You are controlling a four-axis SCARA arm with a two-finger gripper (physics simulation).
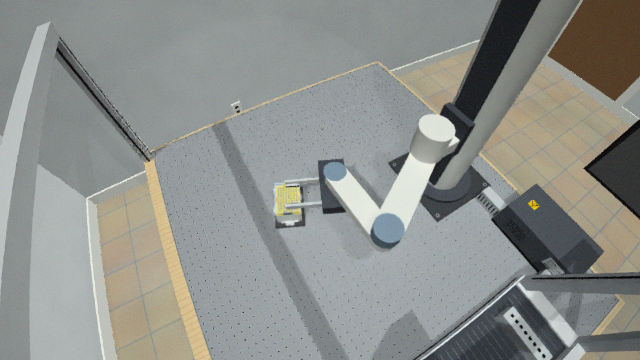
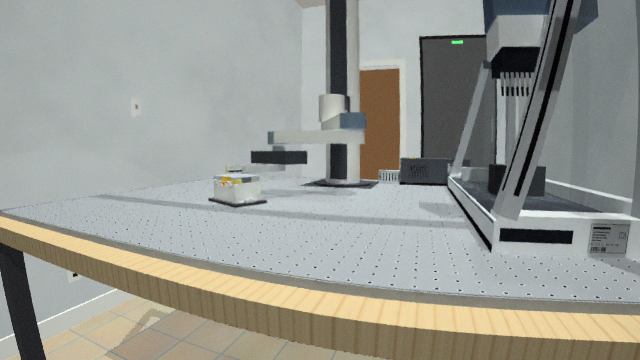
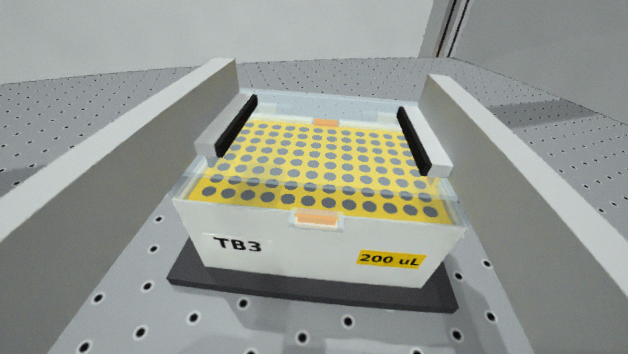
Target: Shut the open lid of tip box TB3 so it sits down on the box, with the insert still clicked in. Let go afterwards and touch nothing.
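Places are measured from the arm's base along level axes (x left, y down, z back), in centimetres.
Pixels of known places: gripper, between the fingertips: (image 1: 285,194) (image 2: 234,169) (image 3: 328,87); arm's base, origin of its link: (image 1: 438,176) (image 2: 342,186).
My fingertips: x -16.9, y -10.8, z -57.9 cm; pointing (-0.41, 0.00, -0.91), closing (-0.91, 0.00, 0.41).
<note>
For each thing: its top centre in the pictures, then the offset to it from my fingertips. "*": a spot on its surface instead. Level surfaces: height alone.
- Tip box TB3, centre of its top: (image 3: 325,125) (image 2: 235,175) (image 1: 287,197) dz +0.3, dx +0.2, dy +1.7 cm
- dark base plate, a spot on its surface: (image 3: 310,295) * dz +5.1, dx +2.2, dy +8.7 cm
- yellow insert, centre of its top: (image 3: 324,131) (image 2: 235,176) (image 1: 287,197) dz +0.3, dx +0.2, dy +2.0 cm
- perforated grey table top, height of its surface: dy +9.4 cm
- dark grey control box, a spot on its surface: (image 1: 550,235) * dz +65.9, dx +57.4, dy -2.0 cm
Tip box TB3 (image 1: 289,218) (image 2: 237,194) (image 3: 310,245) is white and stands upright on a dark base plate (image 3: 310,295). Its clear lid (image 2: 250,177) (image 3: 330,102) lies down over the box, level as far as I can see. The yellow insert (image 1: 290,196) (image 3: 322,162) shows through the lid and looks level inside the box, with an orange clip (image 3: 316,218) at the front and another orange clip (image 3: 326,122) at the back. My gripper (image 1: 286,194) (image 2: 234,169) (image 3: 328,87) is shut to its narrow stance, a gap between its fingers and nothing held. Its fingertips are over the lid; whether they touch it I cannot tell.
The box stands on a perforated grey table top (image 1: 240,260) (image 2: 350,250). A framed machine with a dark deck (image 1: 480,325) (image 2: 560,200) stands off to one side. A dark grey control box (image 1: 550,235) (image 2: 425,171) stands near the arm's column (image 1: 495,100) (image 2: 352,75).
</note>
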